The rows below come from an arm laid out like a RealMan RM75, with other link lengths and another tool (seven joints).
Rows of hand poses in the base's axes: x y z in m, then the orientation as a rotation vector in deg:
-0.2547, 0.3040, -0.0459, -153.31, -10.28, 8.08
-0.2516, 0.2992, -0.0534, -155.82, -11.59, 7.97
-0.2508, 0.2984, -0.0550, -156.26, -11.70, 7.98
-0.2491, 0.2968, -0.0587, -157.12, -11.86, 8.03
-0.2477, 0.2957, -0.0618, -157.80, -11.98, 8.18
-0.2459, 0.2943, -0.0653, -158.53, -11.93, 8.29
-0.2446, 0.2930, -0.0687, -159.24, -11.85, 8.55
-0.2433, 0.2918, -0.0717, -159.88, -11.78, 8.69
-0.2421, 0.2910, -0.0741, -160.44, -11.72, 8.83
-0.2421, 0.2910, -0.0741, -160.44, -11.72, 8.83
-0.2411, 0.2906, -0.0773, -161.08, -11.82, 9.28
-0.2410, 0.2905, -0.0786, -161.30, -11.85, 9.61
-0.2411, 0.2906, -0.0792, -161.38, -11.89, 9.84
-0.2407, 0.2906, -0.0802, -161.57, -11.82, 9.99
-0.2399, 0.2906, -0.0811, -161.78, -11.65, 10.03
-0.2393, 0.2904, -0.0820, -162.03, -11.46, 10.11
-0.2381, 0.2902, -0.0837, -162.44, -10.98, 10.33
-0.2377, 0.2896, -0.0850, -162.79, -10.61, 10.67
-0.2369, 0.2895, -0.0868, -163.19, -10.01, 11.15
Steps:
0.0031, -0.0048, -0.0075, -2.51, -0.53, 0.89
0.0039, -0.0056, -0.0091, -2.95, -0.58, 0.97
0.0056, -0.0072, -0.0128, -3.82, -0.65, 1.08
0.0070, -0.0083, -0.0159, -4.51, -0.63, 1.18
0.0088, -0.0097, -0.0194, -5.24, -0.61, 1.16
0.0101, -0.0110, -0.0228, -5.97, -0.48, 1.14
0.0114, -0.0122, -0.0258, -6.62, -0.43, 1.12
0.0126, -0.0130, -0.0282, -7.19, -0.38, 1.09
0.0126, -0.0130, -0.0282, -7.19, -0.38, 1.09
0.0136, -0.0134, -0.0314, -7.87, -0.15, 1.23
0.0137, -0.0135, -0.0327, -8.12, 0.05, 1.30
0.0136, -0.0134, -0.0333, -8.22, 0.19, 1.37
0.0140, -0.0134, -0.0343, -8.42, 0.28, 1.34
0.0148, -0.0134, -0.0352, -8.63, 0.32, 1.23
0.0154, -0.0136, -0.0361, -8.88, 0.38, 1.12
0.0166, -0.0138, -0.0378, -9.30, 0.56, 0.82
0.0170, -0.0144, -0.0391, -9.67, 0.82, 0.63
0.0178, -0.0145, -0.0409, -10.11, 1.19, 0.30

